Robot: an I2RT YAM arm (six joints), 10 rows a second.
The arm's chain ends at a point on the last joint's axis. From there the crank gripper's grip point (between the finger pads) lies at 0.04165 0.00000 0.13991 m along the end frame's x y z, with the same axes.
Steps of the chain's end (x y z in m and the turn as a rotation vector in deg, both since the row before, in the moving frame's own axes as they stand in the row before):
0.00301, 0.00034, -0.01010, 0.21, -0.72, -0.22
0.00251, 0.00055, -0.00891, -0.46, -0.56, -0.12
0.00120, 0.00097, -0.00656, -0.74, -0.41, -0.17
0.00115, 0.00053, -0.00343, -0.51, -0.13, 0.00
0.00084, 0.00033, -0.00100, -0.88, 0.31, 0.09
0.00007, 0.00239, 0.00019, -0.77, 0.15, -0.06
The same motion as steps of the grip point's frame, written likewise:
0.00125, -0.00033, -0.00959, 0.21, -0.72, -0.22
0.00114, 0.00159, -0.00851, -0.46, -0.56, -0.12
0.00020, 0.00266, -0.00628, -0.74, -0.41, -0.17
0.00083, 0.00178, -0.00334, -0.51, -0.13, 0.00
0.00159, 0.00254, -0.00124, -0.88, 0.31, 0.09
0.00044, 0.00423, 0.00007, -0.77, 0.15, -0.06

